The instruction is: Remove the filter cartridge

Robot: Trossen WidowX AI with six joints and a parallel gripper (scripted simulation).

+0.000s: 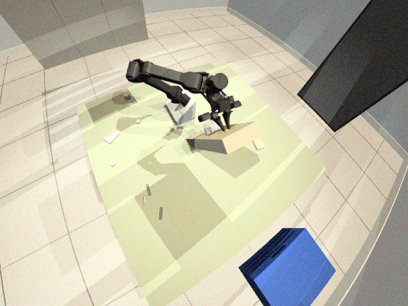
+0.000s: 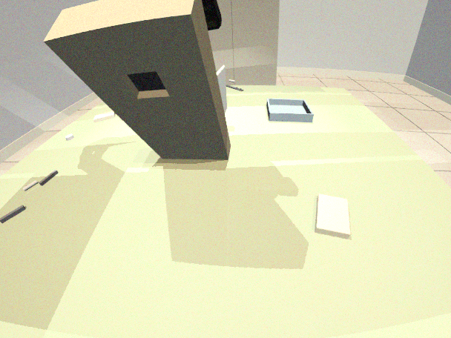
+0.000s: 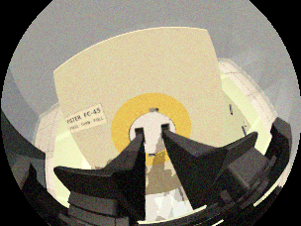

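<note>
My gripper tip is now 20 mm short of the round filter cartridge and 10 mm above it. From my gripper tip the other things lie so: blue-grey tray (410 mm behind, 320 mm to the left, 270 mm below).
</note>
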